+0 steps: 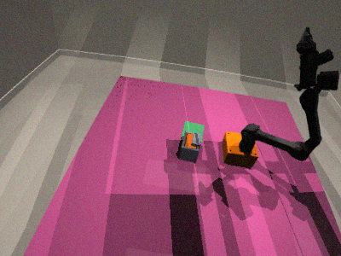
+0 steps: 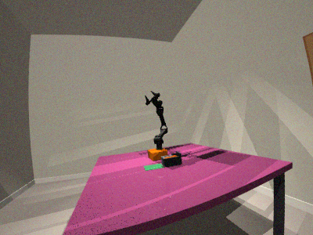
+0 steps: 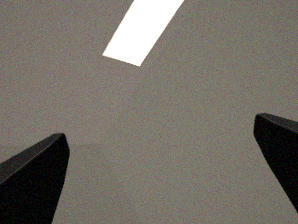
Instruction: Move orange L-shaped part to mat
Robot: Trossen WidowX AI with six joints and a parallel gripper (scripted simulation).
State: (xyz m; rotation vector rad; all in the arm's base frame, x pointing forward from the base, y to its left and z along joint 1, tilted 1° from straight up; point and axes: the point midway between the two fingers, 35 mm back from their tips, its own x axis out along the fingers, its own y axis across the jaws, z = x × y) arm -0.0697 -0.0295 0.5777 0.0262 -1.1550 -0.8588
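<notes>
Now: the orange l-shaped part 34 cm ahead of my gripper tip, 8 cm to the left of it and 64 cm below it. Round my gripper tip: green mat (34 cm ahead, 9 cm to the right, 70 cm below).
</notes>
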